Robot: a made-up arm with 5 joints. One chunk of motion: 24 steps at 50 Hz.
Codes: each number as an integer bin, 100 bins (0 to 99) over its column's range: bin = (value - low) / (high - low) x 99, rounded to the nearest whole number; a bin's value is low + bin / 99 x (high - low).
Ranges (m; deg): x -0.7..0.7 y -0.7..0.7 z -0.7..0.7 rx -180..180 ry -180..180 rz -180..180
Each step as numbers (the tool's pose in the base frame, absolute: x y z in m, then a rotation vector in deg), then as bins.
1 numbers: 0.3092 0.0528 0.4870 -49.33 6.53 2.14
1 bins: 71 53 84 36 51 50
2 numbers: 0.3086 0.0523 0.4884 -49.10 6.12 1.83
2 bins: 71 53 84 36 51 50
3 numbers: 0.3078 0.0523 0.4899 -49.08 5.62 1.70
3 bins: 71 53 84 36 51 50
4 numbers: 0.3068 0.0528 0.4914 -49.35 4.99 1.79
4 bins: 71 53 84 36 51 50
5 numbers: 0.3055 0.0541 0.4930 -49.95 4.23 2.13
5 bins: 71 53 84 36 51 50
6 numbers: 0.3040 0.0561 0.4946 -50.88 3.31 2.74
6 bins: 71 53 84 36 50 50
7 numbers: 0.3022 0.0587 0.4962 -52.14 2.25 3.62
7 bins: 71 54 85 35 50 50
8 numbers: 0.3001 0.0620 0.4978 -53.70 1.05 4.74
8 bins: 71 54 85 35 50 51
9 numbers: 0.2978 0.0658 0.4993 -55.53 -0.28 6.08
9 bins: 71 54 85 34 49 51
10 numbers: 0.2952 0.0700 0.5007 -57.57 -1.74 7.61
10 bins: 70 54 85 34 49 52
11 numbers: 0.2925 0.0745 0.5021 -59.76 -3.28 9.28
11 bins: 70 55 85 33 49 52
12 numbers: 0.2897 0.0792 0.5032 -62.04 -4.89 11.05
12 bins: 70 55 85 32 48 53
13 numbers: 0.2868 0.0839 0.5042 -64.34 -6.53 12.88
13 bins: 70 55 85 32 48 53
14 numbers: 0.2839 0.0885 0.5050 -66.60 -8.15 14.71
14 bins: 70 56 85 31 47 54
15 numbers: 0.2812 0.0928 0.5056 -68.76 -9.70 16.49
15 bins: 69 56 85 31 47 54
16 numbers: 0.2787 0.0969 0.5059 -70.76 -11.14 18.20
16 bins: 69 56 85 30 46 55
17 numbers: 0.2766 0.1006 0.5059 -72.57 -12.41 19.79
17 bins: 69 57 85 30 46 55
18 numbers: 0.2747 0.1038 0.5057 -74.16 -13.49 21.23
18 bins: 69 57 85 29 46 55
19 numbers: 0.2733 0.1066 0.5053 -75.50 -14.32 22.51
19 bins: 69 57 85 29 46 56
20 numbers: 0.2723 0.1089 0.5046 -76.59 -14.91 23.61
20 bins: 69 57 85 28 45 56
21 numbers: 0.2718 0.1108 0.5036 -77.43 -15.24 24.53
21 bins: 69 57 85 28 45 56
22 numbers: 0.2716 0.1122 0.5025 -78.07 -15.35 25.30
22 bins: 69 57 85 28 45 56
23 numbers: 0.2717 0.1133 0.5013 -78.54 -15.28 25.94
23 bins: 69 58 85 28 45 57
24 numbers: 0.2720 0.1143 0.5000 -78.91 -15.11 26.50
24 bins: 69 58 85 28 45 57
